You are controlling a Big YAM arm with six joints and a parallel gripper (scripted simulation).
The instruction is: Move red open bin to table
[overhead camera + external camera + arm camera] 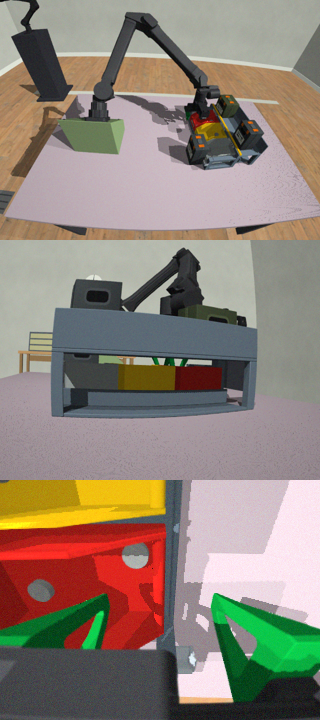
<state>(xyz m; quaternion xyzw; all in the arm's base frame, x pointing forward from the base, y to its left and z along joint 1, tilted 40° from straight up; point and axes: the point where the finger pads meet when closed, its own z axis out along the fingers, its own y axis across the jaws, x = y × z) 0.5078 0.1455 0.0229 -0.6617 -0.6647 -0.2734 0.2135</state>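
My hand is 80 mm short of the red open bin and 20 mm above it. Round my hand: grey bin (90 mm ahead, 220 mm to the right, 20 mm below); yellow bin (90 mm ahead, 110 mm to the right, 20 mm below).
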